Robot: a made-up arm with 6 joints. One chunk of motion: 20 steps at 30 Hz.
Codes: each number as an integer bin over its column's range. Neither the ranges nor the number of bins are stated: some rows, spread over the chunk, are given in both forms.
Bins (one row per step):
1: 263 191 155 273 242 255
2: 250 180 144 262 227 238
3: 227 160 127 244 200 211
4: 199 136 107 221 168 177
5: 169 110 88 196 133 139
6: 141 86 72 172 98 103
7: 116 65 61 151 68 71
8: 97 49 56 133 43 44
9: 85 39 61 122 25 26
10: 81 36 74 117 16 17
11: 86 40 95 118 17 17
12: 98 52 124 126 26 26
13: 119 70 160 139 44 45
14: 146 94 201 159 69 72
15: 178 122 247 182 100 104
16: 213 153 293 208 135 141
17: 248 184 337 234 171 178
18: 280 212 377 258 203 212
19: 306 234 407 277 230 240
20: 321 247 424 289 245 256
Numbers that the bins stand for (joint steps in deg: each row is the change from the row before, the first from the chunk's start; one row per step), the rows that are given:
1: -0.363 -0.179 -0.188 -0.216 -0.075 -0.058
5: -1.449 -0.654 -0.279 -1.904 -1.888 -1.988
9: -2.419 -1.071 -0.316 -3.526 -3.684 -3.868
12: -2.268 -0.995 -0.230 -3.438 -3.668 -3.868
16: -0.941 -0.402 0.001 -1.641 -1.854 -1.955
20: 0.306 0.150 0.181 0.134 -0.025 -0.042
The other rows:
2: -0.514 -0.243 -0.203 -0.458 -0.324 -0.341
3: -0.779 -0.361 -0.226 -0.852 -0.773 -0.790
4: -1.102 -0.502 -0.253 -1.356 -1.305 -1.356
6: -1.772 -0.795 -0.301 -2.430 -2.470 -2.587
7: -2.061 -0.918 -0.316 -2.890 -2.969 -3.119
8: -2.280 -1.012 -0.323 -3.285 -3.385 -3.568
10: -2.465 -1.089 -0.299 -3.636 -3.834 -4.017
11: -2.407 -1.065 -0.270 -3.614 -3.817 -4.017
13: -2.026 -0.889 -0.181 -3.153 -3.368 -3.551
14: -1.714 -0.748 -0.125 -2.715 -2.952 -3.102
15: -1.345 -0.584 -0.062 -2.211 -2.437 -2.570
17: -0.537 -0.220 0.062 -1.071 -1.256 -1.339
18: -0.167 -0.055 0.116 -0.545 -0.723 -0.774
19: 0.133 0.074 0.158 -0.129 -0.274 -0.308

